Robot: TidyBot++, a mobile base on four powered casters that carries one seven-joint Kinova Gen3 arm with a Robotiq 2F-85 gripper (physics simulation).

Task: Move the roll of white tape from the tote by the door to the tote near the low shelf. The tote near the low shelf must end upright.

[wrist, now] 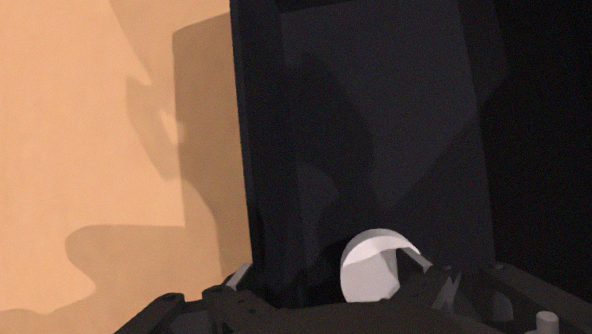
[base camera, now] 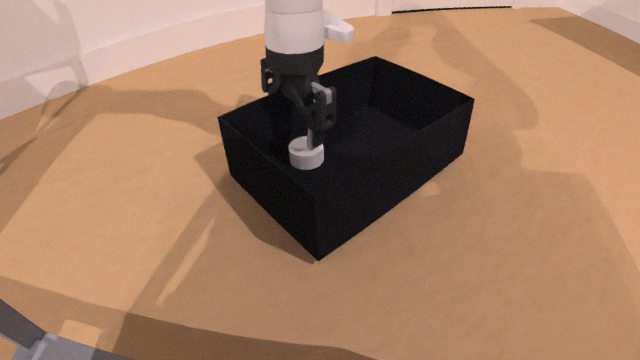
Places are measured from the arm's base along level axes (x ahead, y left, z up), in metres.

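Pixels of known places: gripper, fingertip midpoint: (wrist: 327,273) (base camera: 296,132).
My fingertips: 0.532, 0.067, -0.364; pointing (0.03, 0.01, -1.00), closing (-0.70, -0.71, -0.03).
For each thing: its top centre in the pictures, then the offset to it from my fingertips, as dx, dy, dz. Level surfaces: height alone.
- white tape at its top centre: (wrist: 386,280) (base camera: 306,145) -0.028, -0.018, -0.001
- black tote at its top centre: (base camera: 357,99) -0.029, -0.085, +0.080
- tan floor at its surface level: dz -0.032
The roll of white tape (base camera: 306,155) (wrist: 369,273) lies flat on the floor of the black tote (base camera: 382,188) (wrist: 247,108), near the tote's front left wall. My gripper (base camera: 306,140) (wrist: 327,273) is open and reaches down into the tote right at the tape. In the base camera view one finger stands at the tape's top edge; the other is hard to tell apart from the dark tote. In the wrist view the right fingertip covers part of the tape's right side, and the left fingertip stands apart at the tote wall. Nothing is gripped.
The tote stands upright on a tan floor (base camera: 125,208) (wrist: 124,144). A white wall (base camera: 100,45) runs behind it at the back left, and a dark gap (base camera: 452,9) under a door shows at the far back. The robot base's edge (base camera: 31,341) shows at the bottom left.
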